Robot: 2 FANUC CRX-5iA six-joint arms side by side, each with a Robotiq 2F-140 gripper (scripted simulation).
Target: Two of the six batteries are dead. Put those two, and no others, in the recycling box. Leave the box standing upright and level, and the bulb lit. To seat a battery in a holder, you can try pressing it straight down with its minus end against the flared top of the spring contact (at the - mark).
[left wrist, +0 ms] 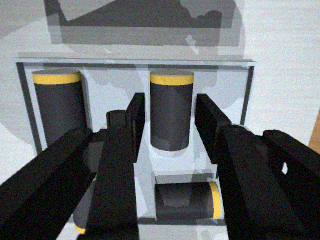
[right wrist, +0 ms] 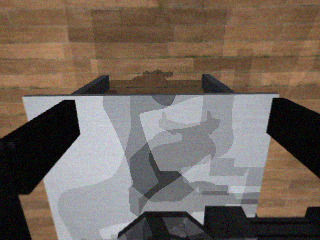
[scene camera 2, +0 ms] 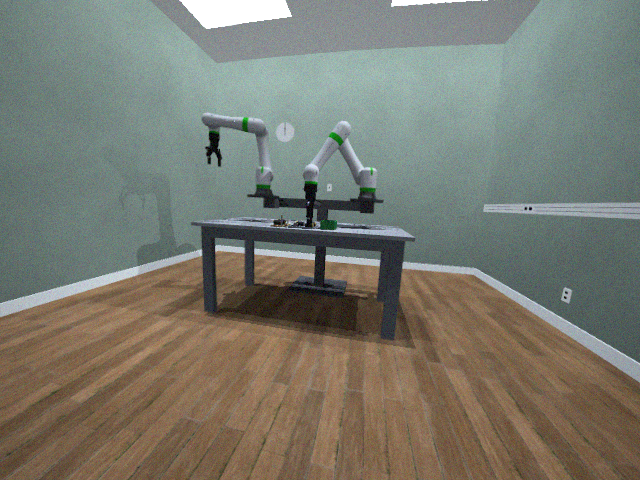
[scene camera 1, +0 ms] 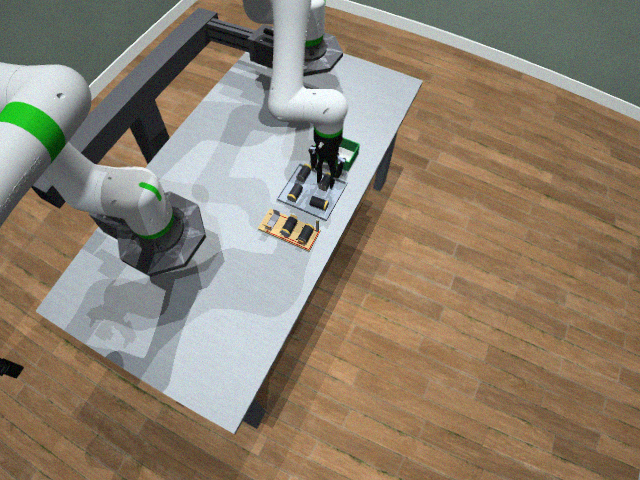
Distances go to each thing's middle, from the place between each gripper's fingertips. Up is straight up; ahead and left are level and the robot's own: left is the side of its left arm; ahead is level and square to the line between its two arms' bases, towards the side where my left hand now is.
Labels:
My left gripper (scene camera 1: 325, 182) is now 50 mm to the left of the tray (scene camera 1: 310, 186), 40 mm above it and 30 mm past it.
Now: right hand 97 cm to the right of the tray, 50 cm above it and 25 cm short of it.

